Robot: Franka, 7 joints.
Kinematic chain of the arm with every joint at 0, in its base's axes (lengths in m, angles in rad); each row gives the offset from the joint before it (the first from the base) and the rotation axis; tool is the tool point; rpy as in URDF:
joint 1: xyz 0 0 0.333 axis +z
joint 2: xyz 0 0 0 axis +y
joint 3: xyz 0 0 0.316 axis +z
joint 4: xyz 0.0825 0 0 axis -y
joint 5: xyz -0.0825 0 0.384 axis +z
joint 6: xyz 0 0 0 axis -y
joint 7: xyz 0.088 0 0 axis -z
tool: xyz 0 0 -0.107 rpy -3.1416 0 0
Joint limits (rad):
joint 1: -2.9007..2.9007
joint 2: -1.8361..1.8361
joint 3: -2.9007..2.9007
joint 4: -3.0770..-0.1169
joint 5: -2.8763..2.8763
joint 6: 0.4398..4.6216
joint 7: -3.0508..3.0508
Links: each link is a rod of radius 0.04 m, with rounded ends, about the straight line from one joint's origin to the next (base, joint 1, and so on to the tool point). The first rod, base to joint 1, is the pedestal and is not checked.
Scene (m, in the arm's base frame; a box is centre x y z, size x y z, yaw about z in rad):
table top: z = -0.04
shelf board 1: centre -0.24 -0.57 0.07 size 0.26 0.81 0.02 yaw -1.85
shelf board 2: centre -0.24 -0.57 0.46 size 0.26 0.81 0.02 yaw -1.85
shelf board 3: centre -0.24 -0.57 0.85 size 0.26 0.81 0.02 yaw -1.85
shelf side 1: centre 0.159 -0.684 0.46 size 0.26 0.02 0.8 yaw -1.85
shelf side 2: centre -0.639 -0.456 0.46 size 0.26 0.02 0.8 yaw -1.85
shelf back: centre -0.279 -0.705 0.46 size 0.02 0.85 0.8 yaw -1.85
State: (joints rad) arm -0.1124 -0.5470 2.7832 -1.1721 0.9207 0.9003 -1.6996
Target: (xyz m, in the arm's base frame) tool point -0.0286 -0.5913 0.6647
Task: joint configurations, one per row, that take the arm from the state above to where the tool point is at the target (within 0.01 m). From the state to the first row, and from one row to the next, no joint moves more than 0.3 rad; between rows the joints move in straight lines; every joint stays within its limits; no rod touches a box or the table.
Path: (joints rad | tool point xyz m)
1: -0.1422 -0.3412 2.8126 -1.3399 0.6834 0.8945 -1.8399 | -0.5520 0.1467 0.5348
2: -0.1720 -0.1355 2.8419 -1.5076 0.4460 0.8888 -1.9802 | -0.4806 0.1662 0.5652
3: -0.2019 0.0703 2.8713 -1.6754 0.2087 0.8830 -2.1204 | -0.4053 0.1798 0.5872
4: -0.2317 0.2760 2.9007 -1.8432 -0.0286 0.8772 -2.2607 | -0.3292 0.1886 0.6012
5: 0.0519 0.1582 2.9007 -1.6977 0.1649 0.8690 -2.1672 | -0.4116 0.0651 0.6147
6: 0.3355 0.0403 2.9007 -1.5522 0.3584 0.8607 -2.0737 | -0.4468 -0.0884 0.6273
7: 0.6191 -0.0775 2.9007 -1.4066 0.5520 0.8524 -1.9802 | -0.4240 -0.2531 0.6390
8: 0.9027 -0.1954 2.9007 -1.2611 0.7455 0.8442 -1.8866 | -0.3408 -0.4061 0.6492
9: 1.1863 -0.3132 2.9007 -1.1156 0.9390 0.8359 -1.7931 | -0.2039 -0.5251 0.6579
10: 1.4699 -0.4311 2.9007 -0.9701 1.1325 0.8277 -1.6996 | -0.0286 -0.5913 0.6647

